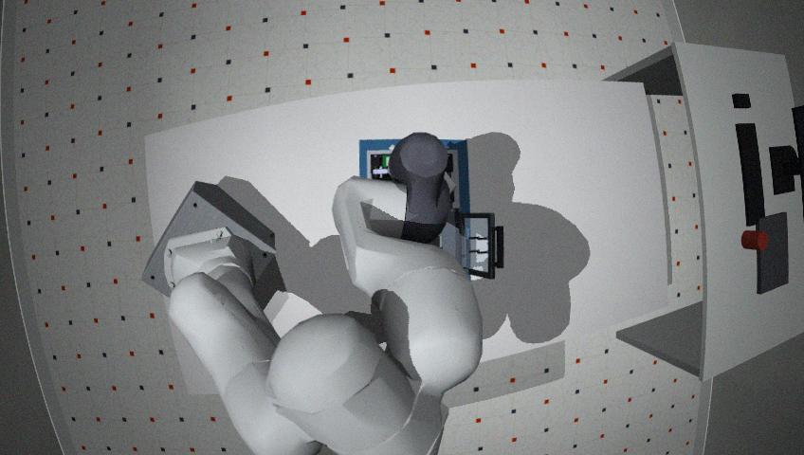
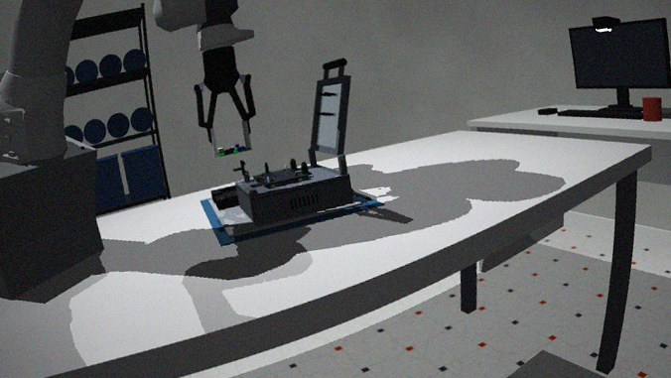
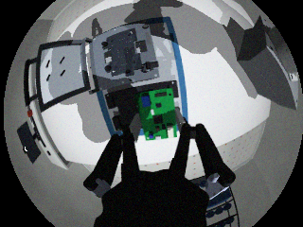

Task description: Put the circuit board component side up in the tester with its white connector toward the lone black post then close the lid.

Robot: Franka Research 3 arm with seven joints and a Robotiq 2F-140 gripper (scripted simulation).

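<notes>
My gripper is now 190 mm short of the see-through lid, 160 mm to the left of it and 40 mm below it. The rest, counted from my hand: green circuit board: 20 mm below.
</notes>
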